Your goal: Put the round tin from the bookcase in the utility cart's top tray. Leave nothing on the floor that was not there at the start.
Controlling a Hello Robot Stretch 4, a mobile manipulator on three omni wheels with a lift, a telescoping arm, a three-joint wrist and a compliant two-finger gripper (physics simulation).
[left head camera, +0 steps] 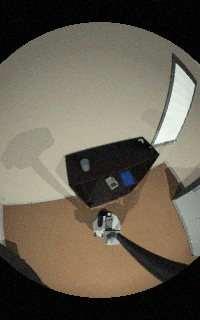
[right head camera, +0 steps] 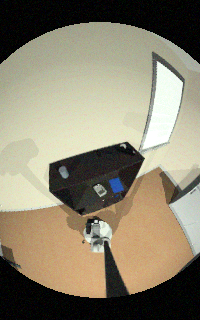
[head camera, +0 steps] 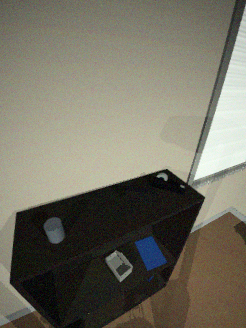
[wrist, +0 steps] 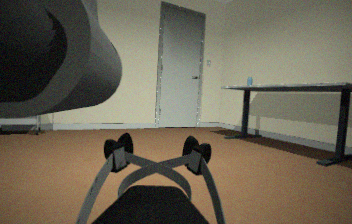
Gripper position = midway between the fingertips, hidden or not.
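Through the wrist view I see my gripper (wrist: 158, 146) and a door (wrist: 181, 37). The head camera gives me a dark bookcase (head camera: 96, 222). In the left head camera view there is the bookcase again (left head camera: 104, 160), along with a window (left head camera: 172, 118), and the right head camera view has both the bookcase (right head camera: 87, 168) and the window (right head camera: 167, 84).
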